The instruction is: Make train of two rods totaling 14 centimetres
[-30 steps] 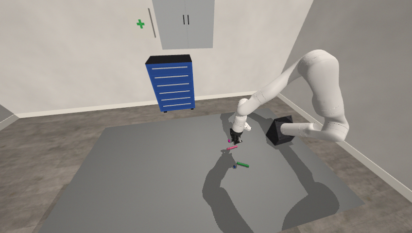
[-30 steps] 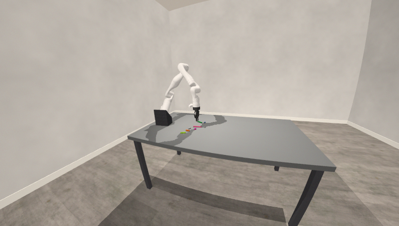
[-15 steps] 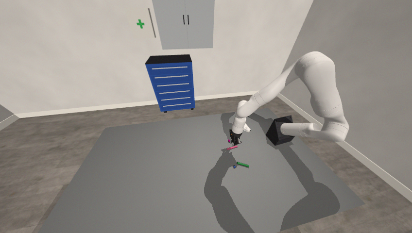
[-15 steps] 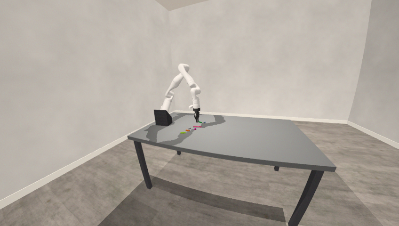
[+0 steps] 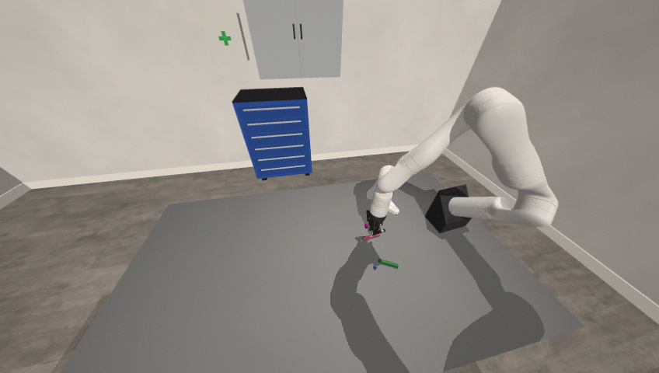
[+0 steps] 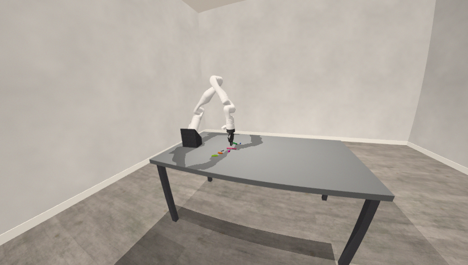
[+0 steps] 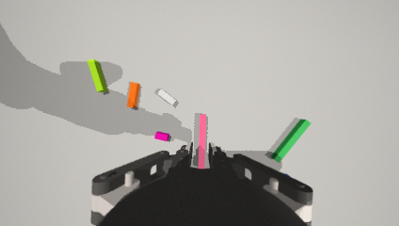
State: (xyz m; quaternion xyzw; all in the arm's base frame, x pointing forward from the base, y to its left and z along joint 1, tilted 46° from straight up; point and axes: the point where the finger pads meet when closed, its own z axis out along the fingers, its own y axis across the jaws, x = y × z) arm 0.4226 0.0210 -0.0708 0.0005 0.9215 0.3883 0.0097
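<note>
Right now the pink rod is 5 cm below my hand. Round my hand: orange rod 11 cm to the right, 7 cm behind, 5 cm below; then grey rod 7 cm behind, 6 cm to the right, 5 cm below; then magenta rod 6 cm to the right, 5 cm below, 1 cm behind.
</note>
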